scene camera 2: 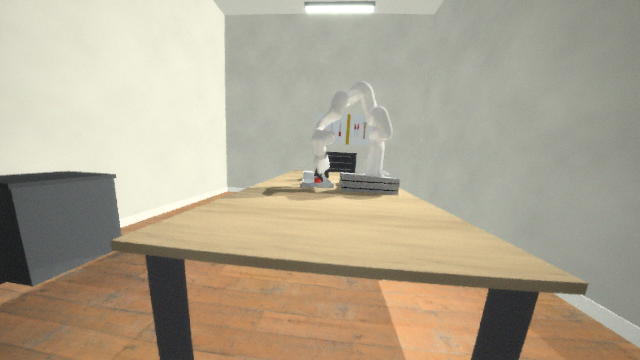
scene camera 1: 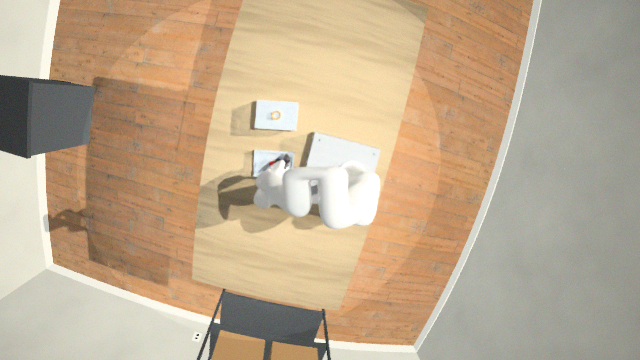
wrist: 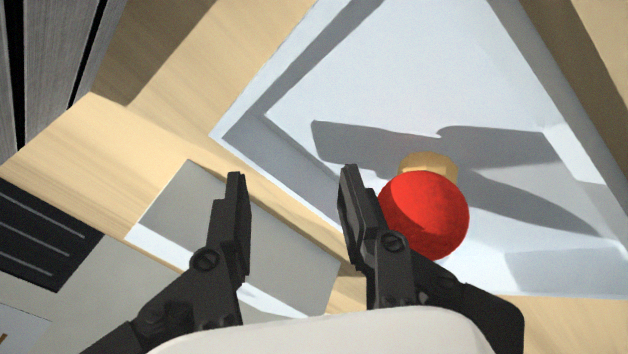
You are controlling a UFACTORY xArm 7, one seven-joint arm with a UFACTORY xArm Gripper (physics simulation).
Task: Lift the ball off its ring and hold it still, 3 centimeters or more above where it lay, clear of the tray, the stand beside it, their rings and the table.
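Frame: origin at the arm's base, x ahead, y left, z up, level; millimetres.
Seen in the pictures: gripper, fingertip midpoint: (scene camera 2: 324,179) (scene camera 1: 283,157) (wrist: 294,188); arm's base, origin of the base link: (scene camera 2: 373,175) (scene camera 1: 351,174).
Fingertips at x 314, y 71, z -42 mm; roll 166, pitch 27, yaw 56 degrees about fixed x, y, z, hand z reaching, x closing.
Offsets run from my fingertips to a thing's middle. "spot": to the spot under its first point. Level surfaces: height alone.
The red ball {31 mm ahead, 54 mm left, 6 mm down} (scene camera 1: 272,163) (scene camera 2: 318,180) (wrist: 424,215) is in the light tray {31 mm ahead, 53 mm left, 23 mm down} (scene camera 1: 262,159) (wrist: 425,75), at its tan ring {spot: 17 mm ahead, 58 mm left, 29 mm down} (wrist: 428,158), which shows partly behind it in the wrist view. My gripper (scene camera 1: 284,159) (wrist: 294,188) is down at the tray with its fingers apart and no object between them. The ball lies outside the right-hand finger in the wrist view, which overlaps its left edge; whether they touch is unclear. The stand (scene camera 1: 265,123) (scene camera 2: 308,175) (wrist: 292,250) is beside the tray, and its ring {spot: 134 mm ahead, 159 mm right, 28 mm up} (scene camera 1: 271,115) shows in scene camera 1.
A grey slatted base (scene camera 1: 345,150) (scene camera 2: 370,184) (wrist: 55,45) under the arm stands close to the tray. The tray's raised wall (wrist: 280,179) runs below and between the fingers in the wrist view. A dark cabinet (scene camera 1: 60,117) (scene camera 2: 65,225) stands off the table {37 mm down} (scene camera 1: 320,60).
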